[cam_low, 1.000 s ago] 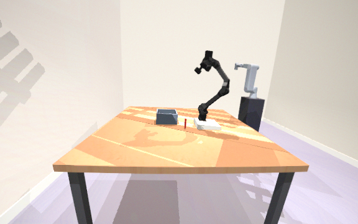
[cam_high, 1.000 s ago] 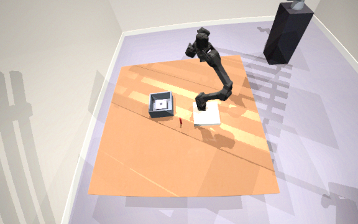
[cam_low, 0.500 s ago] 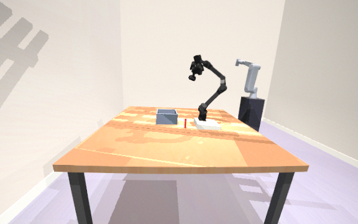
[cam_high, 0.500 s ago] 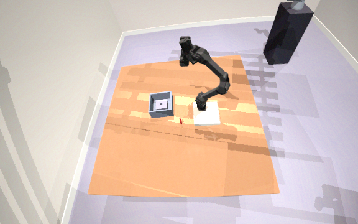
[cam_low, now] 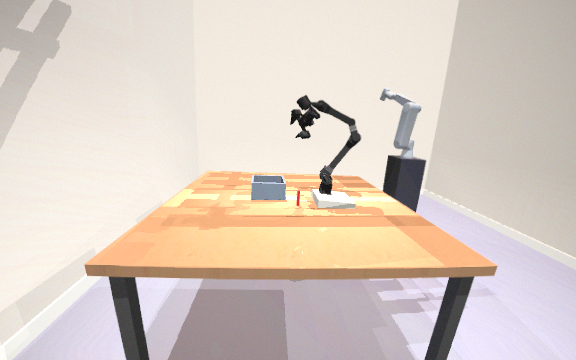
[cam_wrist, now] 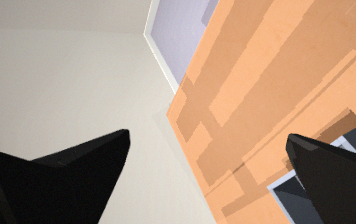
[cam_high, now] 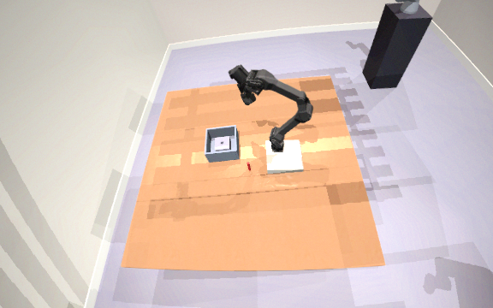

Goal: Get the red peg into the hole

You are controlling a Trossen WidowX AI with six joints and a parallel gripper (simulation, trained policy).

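Right now my gripper tip is 33 cm above the red peg, 29 cm to the right of it and 2 cm past it. From my gripper tip the other things lie so: grey box 35 cm below, 14 cm ahead, 12 cm to the left.
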